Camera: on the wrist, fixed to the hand. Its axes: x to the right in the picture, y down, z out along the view.
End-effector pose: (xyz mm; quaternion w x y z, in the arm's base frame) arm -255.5 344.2 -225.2 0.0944 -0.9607 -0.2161 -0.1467
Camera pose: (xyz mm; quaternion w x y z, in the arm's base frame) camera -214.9 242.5 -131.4 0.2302 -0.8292 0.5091 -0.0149
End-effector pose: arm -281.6 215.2 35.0 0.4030 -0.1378 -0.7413 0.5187
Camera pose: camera -242.5 340.5 -24.7 0.0752 0.5862 0.4003 -0.7004
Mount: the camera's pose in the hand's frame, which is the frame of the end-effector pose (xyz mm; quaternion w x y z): 25.9 97.3 -103.2 0.7105 0.0650 -0.0095 0.7006
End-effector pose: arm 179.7 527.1 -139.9 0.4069 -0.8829 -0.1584 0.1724
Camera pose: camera 261.1 409.3 -156.8 0.2242 -0.7102 0.5134 0.4263
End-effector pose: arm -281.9 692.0 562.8 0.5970 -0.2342 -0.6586 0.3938
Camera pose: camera -202.1 793.3 498.4 0.1572 -0.5853 -0.2839 0.7431
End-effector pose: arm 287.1 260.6 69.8 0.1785 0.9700 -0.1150 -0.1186
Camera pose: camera 322.0 198.1 195.0 0.1458 0.6191 -0.7707 0.0391
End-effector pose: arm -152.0 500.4 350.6 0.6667 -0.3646 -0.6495 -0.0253
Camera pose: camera -11.1 529.5 340.7 0.5090 -0.6710 -0.2140 0.4948
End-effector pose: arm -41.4 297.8 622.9 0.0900 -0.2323 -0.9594 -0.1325
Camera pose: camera -6.9 361.6 747.5 0.1628 -0.8326 -0.5284 0.0335
